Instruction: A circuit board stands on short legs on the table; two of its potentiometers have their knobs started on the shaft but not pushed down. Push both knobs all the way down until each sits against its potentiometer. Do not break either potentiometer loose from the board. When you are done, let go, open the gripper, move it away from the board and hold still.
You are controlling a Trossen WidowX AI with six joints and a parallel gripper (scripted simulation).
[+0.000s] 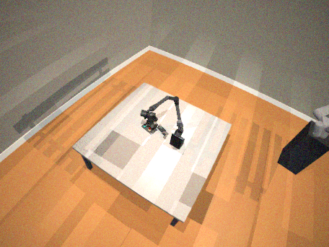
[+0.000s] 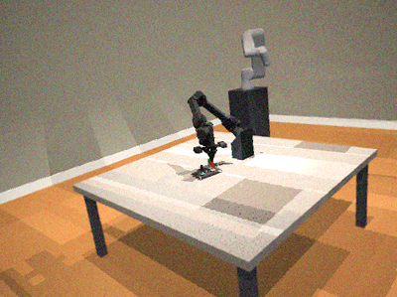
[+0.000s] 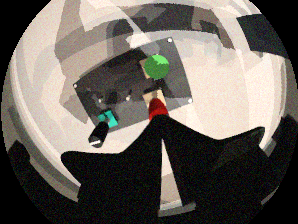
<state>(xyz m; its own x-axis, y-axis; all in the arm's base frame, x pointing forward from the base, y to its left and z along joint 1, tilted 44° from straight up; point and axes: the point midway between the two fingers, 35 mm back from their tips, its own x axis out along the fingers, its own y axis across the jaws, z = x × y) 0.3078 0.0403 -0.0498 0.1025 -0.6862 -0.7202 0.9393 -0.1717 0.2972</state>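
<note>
The red knob lies 1 cm below my gripper tip.
</note>
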